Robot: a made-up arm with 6 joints.
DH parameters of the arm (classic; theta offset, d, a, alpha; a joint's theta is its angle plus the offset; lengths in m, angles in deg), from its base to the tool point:
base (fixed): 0 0.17 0 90
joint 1: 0 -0.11 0.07 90
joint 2: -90 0.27 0.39 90
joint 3: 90 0.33 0.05 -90
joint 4: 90 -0.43 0.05 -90
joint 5: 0 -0.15 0.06 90
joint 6: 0 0.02 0.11 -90
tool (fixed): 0 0.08 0 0
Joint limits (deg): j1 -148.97..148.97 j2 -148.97..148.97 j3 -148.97..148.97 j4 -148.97..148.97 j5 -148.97..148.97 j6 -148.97..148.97
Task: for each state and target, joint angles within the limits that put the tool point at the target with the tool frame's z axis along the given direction. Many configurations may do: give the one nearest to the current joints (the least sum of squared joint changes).
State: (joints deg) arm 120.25 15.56 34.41 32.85 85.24 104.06
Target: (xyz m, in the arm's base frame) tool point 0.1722 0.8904 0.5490 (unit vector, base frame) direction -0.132 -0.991 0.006
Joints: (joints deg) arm 138.89 19.62 12.37 44.24 104.40 112.36
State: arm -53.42 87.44 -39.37 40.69 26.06 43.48
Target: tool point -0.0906 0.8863 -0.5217 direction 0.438 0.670 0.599
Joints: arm -76.04 46.93 3.67 57.82 53.99 -5.21
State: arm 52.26 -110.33 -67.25 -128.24 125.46 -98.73
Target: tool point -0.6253 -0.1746 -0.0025 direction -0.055 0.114 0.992
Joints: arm 37.95 -66.00 -63.65 -123.51 148.10 -98.87
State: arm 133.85 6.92 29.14 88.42 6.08 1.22
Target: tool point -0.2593 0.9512 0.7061 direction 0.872 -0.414 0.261
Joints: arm 148.97 52.05 10.93 137.33 49.72 51.47
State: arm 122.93 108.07 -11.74 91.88 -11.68 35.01
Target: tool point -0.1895 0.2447 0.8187 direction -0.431 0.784 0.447
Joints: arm 103.68 103.90 -54.83 69.90 -48.81 36.46
